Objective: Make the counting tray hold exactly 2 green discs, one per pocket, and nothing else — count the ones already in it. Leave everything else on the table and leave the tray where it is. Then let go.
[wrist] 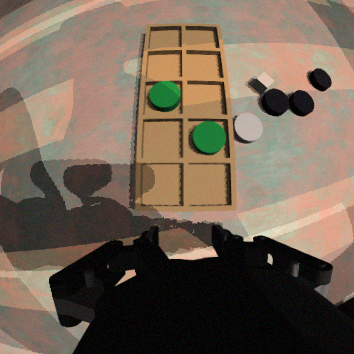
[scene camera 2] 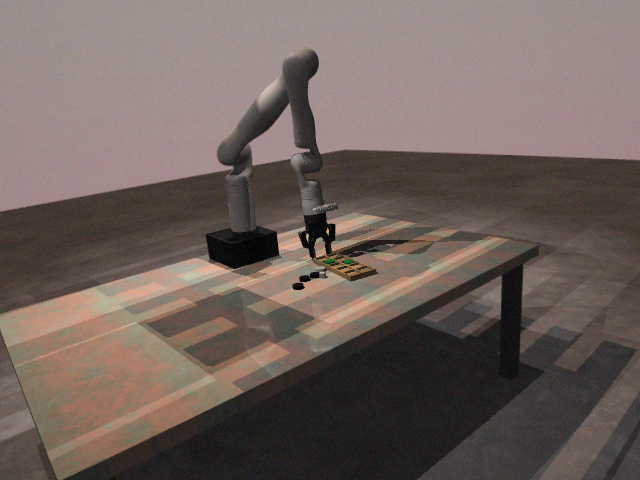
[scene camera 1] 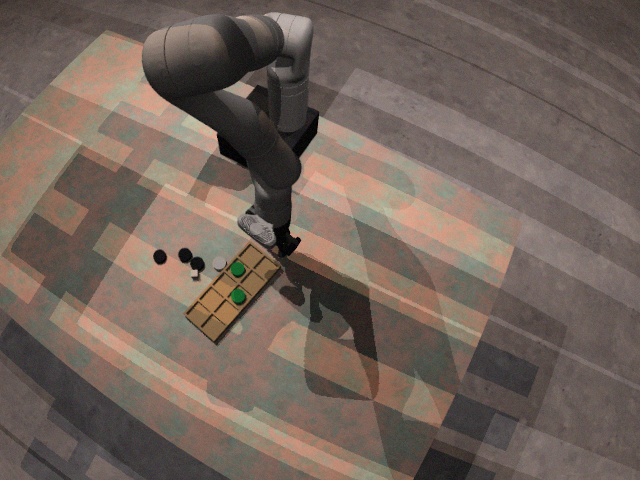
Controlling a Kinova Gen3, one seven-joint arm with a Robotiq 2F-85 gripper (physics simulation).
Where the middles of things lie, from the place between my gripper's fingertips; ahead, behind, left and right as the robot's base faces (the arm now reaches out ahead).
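The wooden counting tray (scene camera 1: 213, 311) is here, 140 mm ahead of my hand and 30 mm to the right of it. As for the white disc (wrist: 247, 127), my hand is 100 mm short of the disc and 90 mm to the left of it.
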